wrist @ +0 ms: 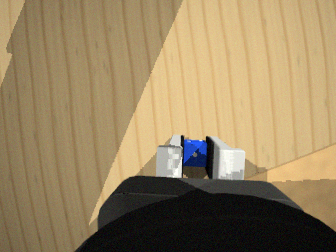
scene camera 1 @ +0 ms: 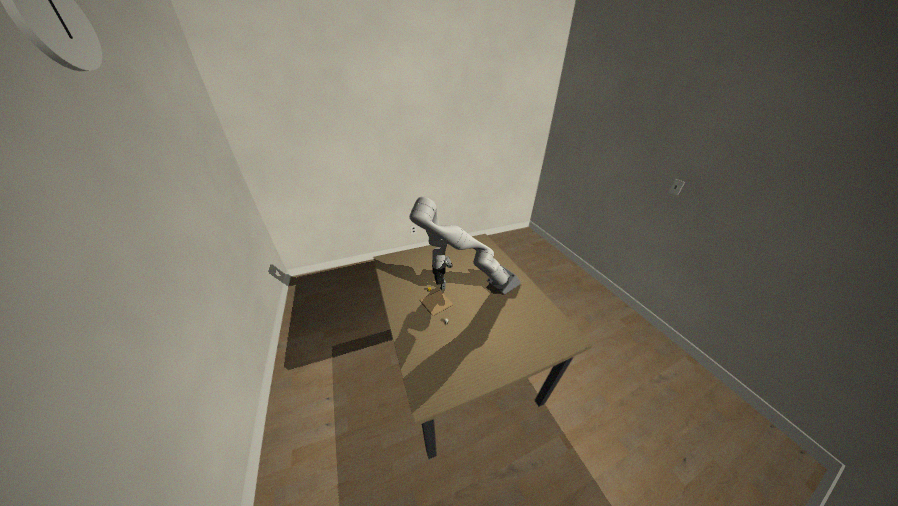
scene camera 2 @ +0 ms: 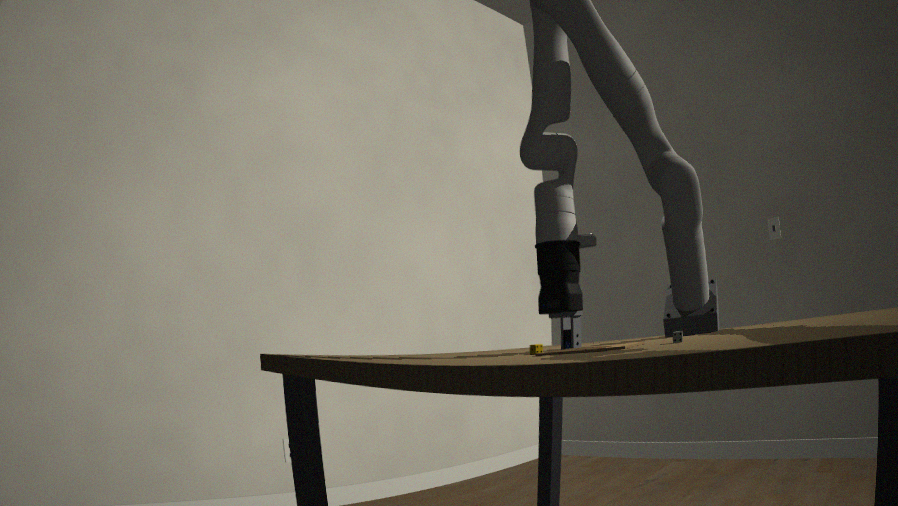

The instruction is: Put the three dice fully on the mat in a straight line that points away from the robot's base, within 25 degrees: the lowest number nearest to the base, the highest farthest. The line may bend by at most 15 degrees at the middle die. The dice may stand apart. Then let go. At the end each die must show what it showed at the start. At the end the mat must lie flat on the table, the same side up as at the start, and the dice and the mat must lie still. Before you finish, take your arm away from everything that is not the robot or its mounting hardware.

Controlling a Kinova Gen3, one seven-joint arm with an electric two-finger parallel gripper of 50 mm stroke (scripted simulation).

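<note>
Here is my gripper (scene camera 2: 571,349), and the wrist view has my gripper as well, at (wrist: 194,151).
</note>
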